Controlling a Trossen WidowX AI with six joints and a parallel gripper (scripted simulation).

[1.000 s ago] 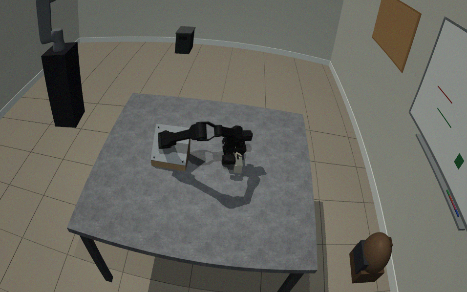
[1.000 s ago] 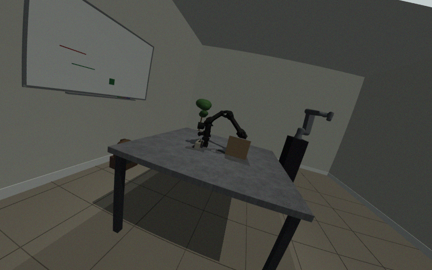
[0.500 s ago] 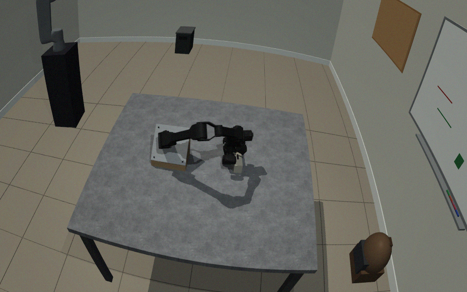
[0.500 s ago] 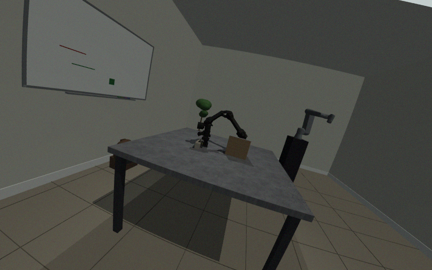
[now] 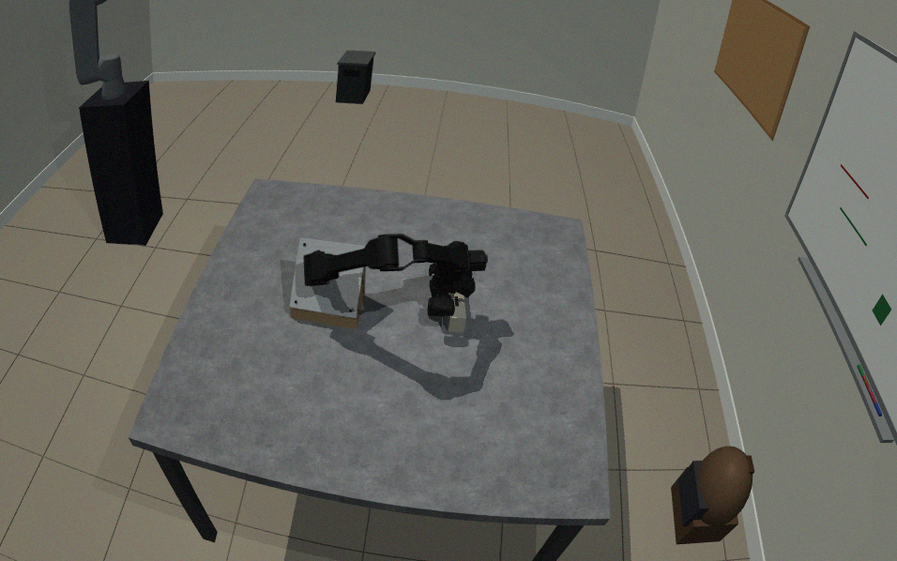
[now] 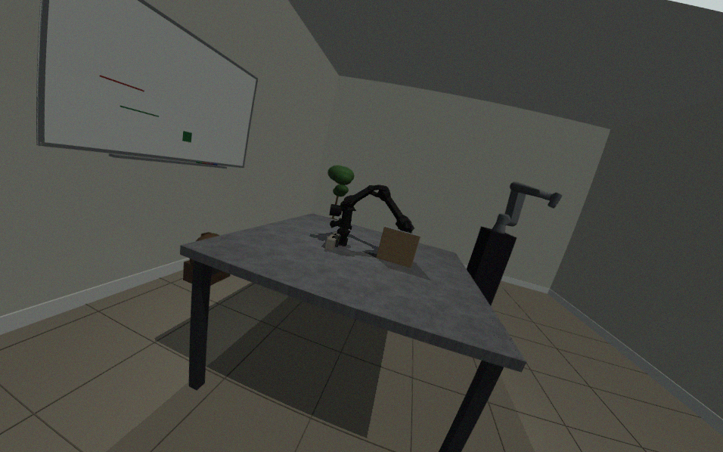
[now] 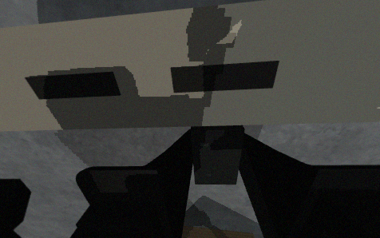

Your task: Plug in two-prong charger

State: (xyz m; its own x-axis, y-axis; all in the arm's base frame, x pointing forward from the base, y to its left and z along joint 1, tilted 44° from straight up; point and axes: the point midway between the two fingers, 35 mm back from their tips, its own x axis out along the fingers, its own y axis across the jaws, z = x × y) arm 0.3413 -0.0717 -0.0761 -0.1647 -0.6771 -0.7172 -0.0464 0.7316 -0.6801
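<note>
Now: the dark charger 20 mm ahead of my gripper tip and 10 mm above it.
</note>
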